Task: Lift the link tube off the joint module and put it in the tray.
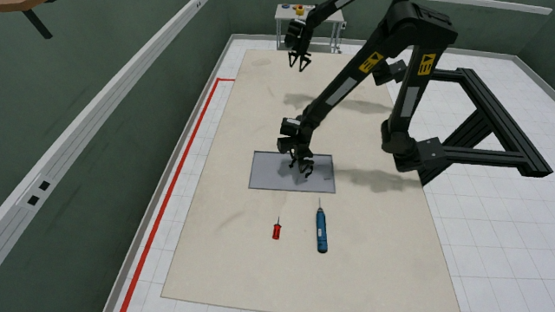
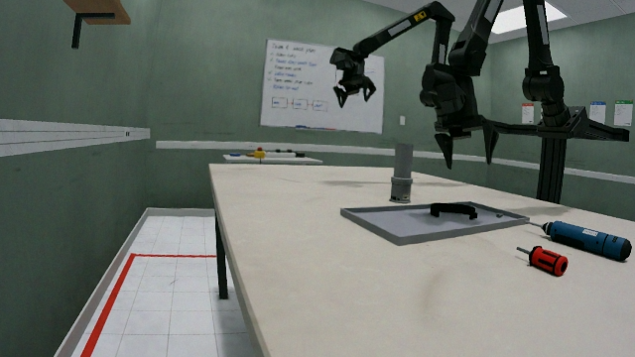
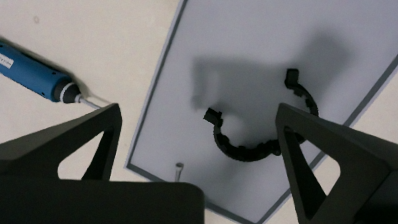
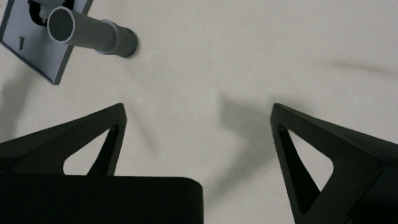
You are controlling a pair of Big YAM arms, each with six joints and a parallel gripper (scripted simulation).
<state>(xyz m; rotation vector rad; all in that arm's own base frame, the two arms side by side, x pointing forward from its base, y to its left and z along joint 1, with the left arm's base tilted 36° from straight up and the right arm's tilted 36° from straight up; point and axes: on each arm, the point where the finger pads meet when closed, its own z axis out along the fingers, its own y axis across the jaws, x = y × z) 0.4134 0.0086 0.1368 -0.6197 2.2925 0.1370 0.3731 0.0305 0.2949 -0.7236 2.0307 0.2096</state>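
Observation:
The grey link tube is 27 cm to the right of my left hand and 2 cm below it. From my left hand the other things lie so: small screw 15 cm behind, 2 cm to the right, 13 cm below; then black curved clamp 3 cm behind, 7 cm to the right, 12 cm below; then tray 2 cm ahead, 4 cm to the right, 13 cm below.

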